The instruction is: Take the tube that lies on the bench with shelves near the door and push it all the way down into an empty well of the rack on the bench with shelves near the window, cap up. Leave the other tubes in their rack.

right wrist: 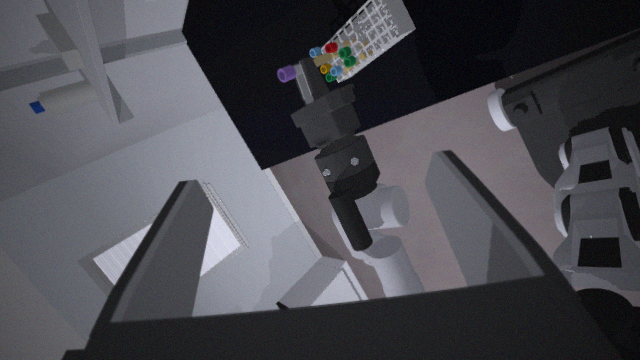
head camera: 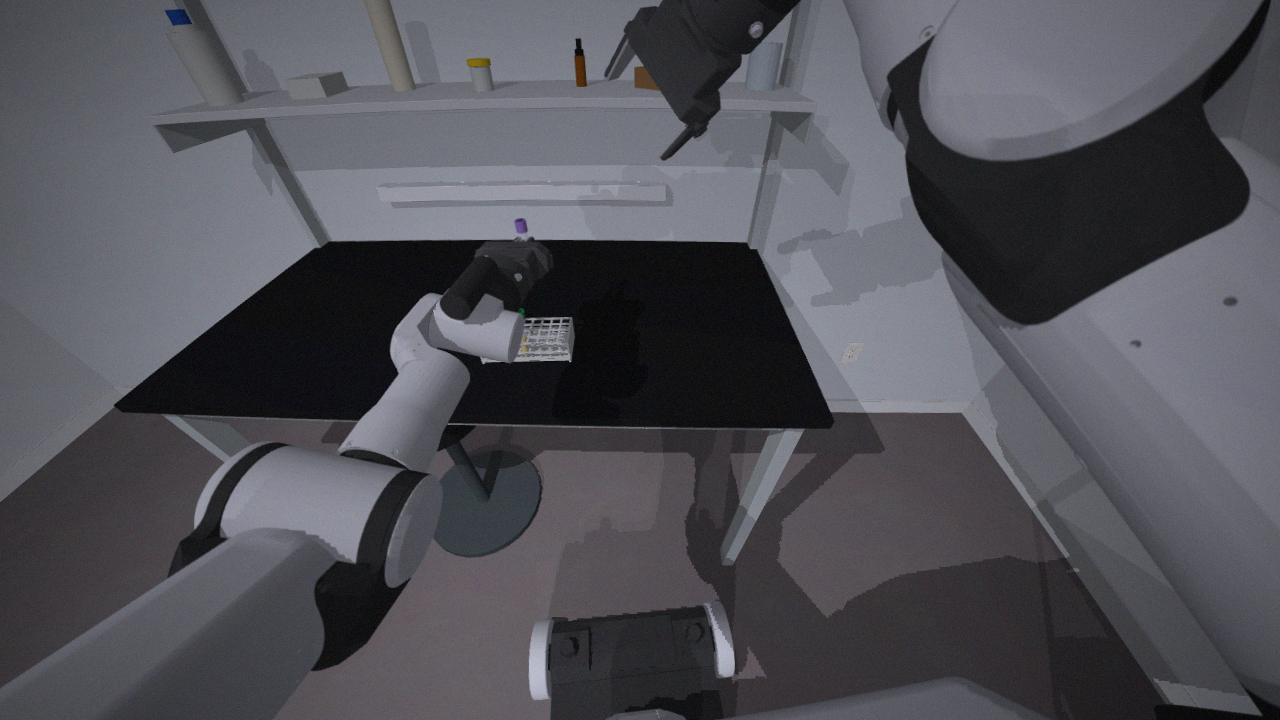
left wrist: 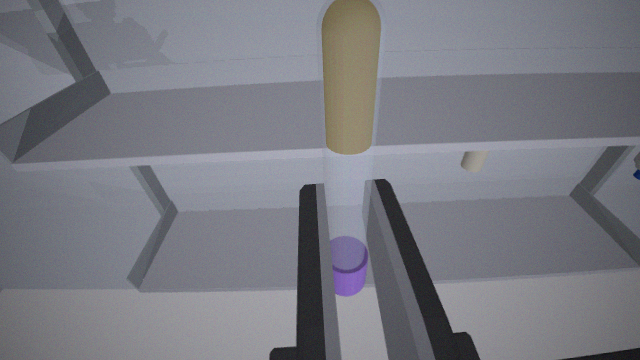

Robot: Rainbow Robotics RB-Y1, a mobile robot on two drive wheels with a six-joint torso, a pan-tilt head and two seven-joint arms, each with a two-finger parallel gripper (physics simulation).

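Places are measured from the robot's base along level axes (x ahead, y left, z up), in metres.
Pixels of known places: left gripper, fingertip midpoint: [right wrist: 300, 62] [head camera: 526, 242] [left wrist: 344, 198]; right gripper, fingertip midpoint: [right wrist: 316, 181] [head camera: 638, 116]; robot's base at its link origin: [right wrist: 575, 75] [head camera: 632, 653].
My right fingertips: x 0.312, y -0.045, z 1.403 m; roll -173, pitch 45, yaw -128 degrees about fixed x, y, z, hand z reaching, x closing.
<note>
For each thing: its top centre in the pictures, then the offset to it from my right fingertips. "pt": a spot on its surface instead. Level surfaces: height alone.
- white rack at its top centre: [head camera: 525, 330] [right wrist: 355, 42] dx +0.154, dy +0.235, dz -0.432 m
- black bench top at its surface level: dz -0.489 m
- shelf at its surface level: dz -0.032 m
- yellow-lidded jar at a spot on its surface: [head camera: 481, 75] pt dx +0.529, dy +0.299, dz -0.001 m
- brown bottle at a spot on its surface: [head camera: 580, 68] pt dx +0.564, dy +0.080, dz +0.004 m
- stool's round base at its top centre: [head camera: 484, 497] dx +0.265, dy +0.610, dz -1.373 m
The tube, with a purple cap and yellowish contents [head camera: 520, 225] [left wrist: 349, 75] [right wrist: 286, 74], is held cap up between the fingers of my left gripper [left wrist: 344, 198] [right wrist: 300, 62]. In the head view my left arm hides most of the tube. The white rack [head camera: 571, 340] [right wrist: 407, 25] stands on the black bench, in front of the left gripper and partly behind the left arm. Several tubes with coloured caps [right wrist: 345, 52] stand at one end of it; many wells at the other end look empty. My right gripper [head camera: 636, 117] is open and empty, high up near the shelf's right end.
The black bench top [head camera: 698, 358] has a shelf [head camera: 528, 96] above its back edge. The shelf bears a yellow-lidded jar [head camera: 481, 75], a brown bottle [head camera: 580, 68], boxes and cylinders. A stool's round base [head camera: 501, 519] is under the bench. A wall stands at the right.
</note>
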